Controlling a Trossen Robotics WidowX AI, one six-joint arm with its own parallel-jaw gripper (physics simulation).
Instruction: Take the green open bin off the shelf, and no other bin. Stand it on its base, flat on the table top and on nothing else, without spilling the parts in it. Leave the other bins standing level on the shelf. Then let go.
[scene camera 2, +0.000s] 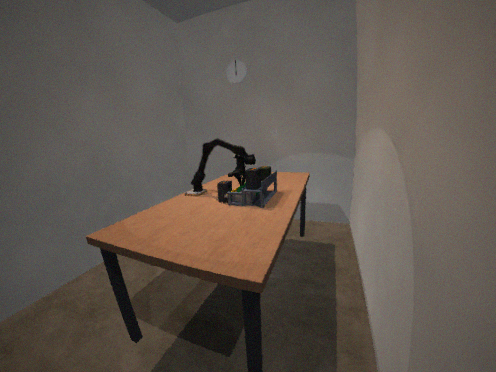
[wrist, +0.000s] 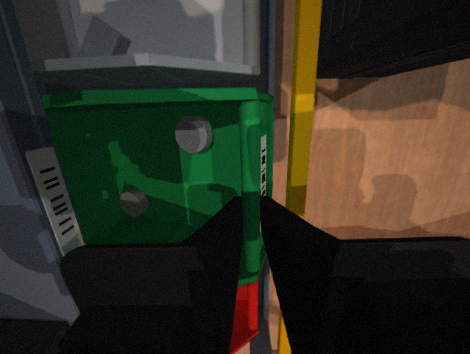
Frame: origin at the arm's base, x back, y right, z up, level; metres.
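Where they show: gripper, fingertip midpoint: (wrist: 250, 203); arm's base, link origin: (scene camera 2: 198, 190).
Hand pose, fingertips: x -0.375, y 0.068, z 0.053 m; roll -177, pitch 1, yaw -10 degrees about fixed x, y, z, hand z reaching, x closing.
Each offset is from my fingertips to the top centre of the thing. "spot": to the spot under its first point. Level surfaces: height alone.
The green open bin @[dy +0.017, dx -0.060, dz +0.030 m] (wrist: 150, 170) (scene camera 2: 240, 189) fills the middle left of the wrist view, with two round grey parts inside. My gripper (wrist: 250, 203) (scene camera 2: 241, 184) is shut on the bin's front rim. The bin overlaps the front rail of the blue-grey shelf (wrist: 271, 45) (scene camera 2: 275, 180); its base is hidden, so its height above the shelf is unclear. A grey bin @[spot: dy +0.075, dx -0.013, dz -0.006 m] (wrist: 195, 64) with parts in it is beside it. Part of a red bin @[dy -0.091, dx -0.078, dz +0.007 m] (wrist: 253, 305) shows below the green one in the wrist view, partly behind a finger.
A yellow strip @[dy +0.003, dx +0.029, dz -0.009 m] (wrist: 301, 100) runs along the front of the shelf. A black box @[dy +0.101, dx +0.095, dz +0.057 m] (scene camera 2: 224, 191) stands on the wooden table @[dz -0.074 m] (scene camera 2: 190, 230) in front of the shelf. Another dark box @[dy +0.149, dx -0.112, dz +0.149 m] (scene camera 2: 253, 178) stands high at the shelf. A barcode label @[dy +0.023, dx -0.078, dz +0.035 m] (wrist: 56, 200) shows behind the green bin.
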